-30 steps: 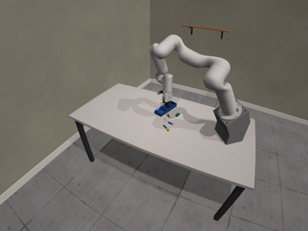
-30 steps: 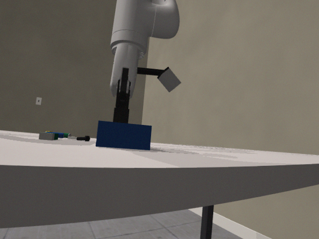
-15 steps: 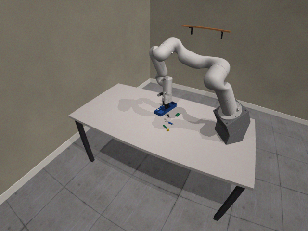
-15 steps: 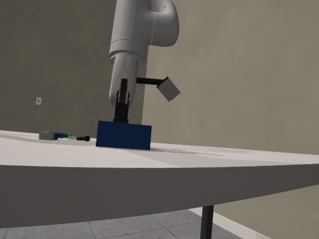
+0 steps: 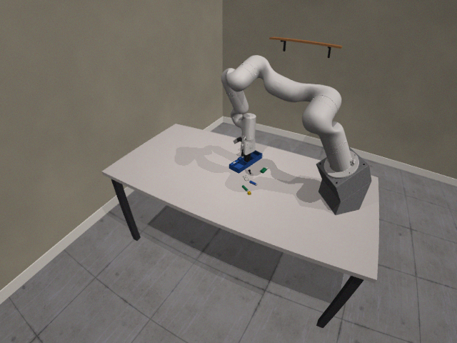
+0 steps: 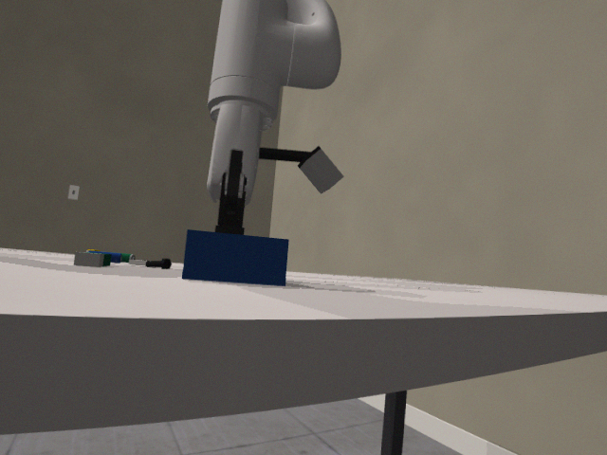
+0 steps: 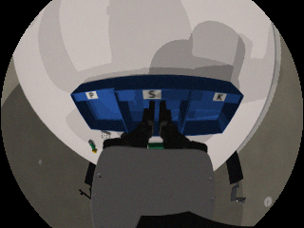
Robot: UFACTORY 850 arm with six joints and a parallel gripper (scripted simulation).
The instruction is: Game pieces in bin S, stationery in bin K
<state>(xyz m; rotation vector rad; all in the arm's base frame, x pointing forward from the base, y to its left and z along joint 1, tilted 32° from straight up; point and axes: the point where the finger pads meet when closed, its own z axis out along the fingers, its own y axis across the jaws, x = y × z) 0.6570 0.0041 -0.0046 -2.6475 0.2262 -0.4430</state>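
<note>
The blue bin is 20 mm below my hand. The rest, counted from my hand: white domino: 140 mm to the left, 100 mm behind, 30 mm below; green block: 140 mm behind, 30 mm below, 10 mm to the right; black bolt: 80 mm behind, 70 mm to the left, 30 mm below.
</note>
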